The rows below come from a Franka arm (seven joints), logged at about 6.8 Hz.
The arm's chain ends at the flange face. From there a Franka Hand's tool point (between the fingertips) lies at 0.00 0.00 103.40 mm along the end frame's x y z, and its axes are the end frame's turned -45 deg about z.
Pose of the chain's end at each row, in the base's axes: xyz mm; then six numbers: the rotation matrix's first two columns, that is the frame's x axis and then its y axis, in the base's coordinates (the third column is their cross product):
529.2, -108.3, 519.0, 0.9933, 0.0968, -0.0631, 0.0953, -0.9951, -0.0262
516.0, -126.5, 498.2, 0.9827, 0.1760, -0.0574, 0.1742, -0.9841, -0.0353
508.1, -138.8, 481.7, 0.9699, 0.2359, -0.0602, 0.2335, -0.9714, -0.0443
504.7, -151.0, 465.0, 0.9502, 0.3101, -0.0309, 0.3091, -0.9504, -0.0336
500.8, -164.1, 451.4, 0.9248, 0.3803, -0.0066, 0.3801, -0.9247, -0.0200
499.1, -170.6, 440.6, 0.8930, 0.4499, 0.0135, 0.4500, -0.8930, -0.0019
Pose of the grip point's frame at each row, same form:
522.4, -106.2, 415.8, 0.6350, 0.7721, -0.0261, 0.7698, -0.6352, -0.0631
509.5, -123.9, 395.0, 0.5717, 0.8203, -0.0156, 0.8181, -0.5714, -0.0655
501.0, -135.8, 378.6, 0.5207, 0.8537, -0.0112, 0.8509, -0.5201, -0.0739
500.6, -148.7, 361.7, 0.4533, 0.8913, 0.0019, 0.8905, -0.4528, -0.0456
499.4, -162.4, 348.0, 0.3852, 0.9228, 0.0095, 0.9227, -0.3849, -0.0188
500.3, -169.8, 337.2, 0.3132, 0.9496, 0.0109, 0.9496, -0.3133, 0.0082

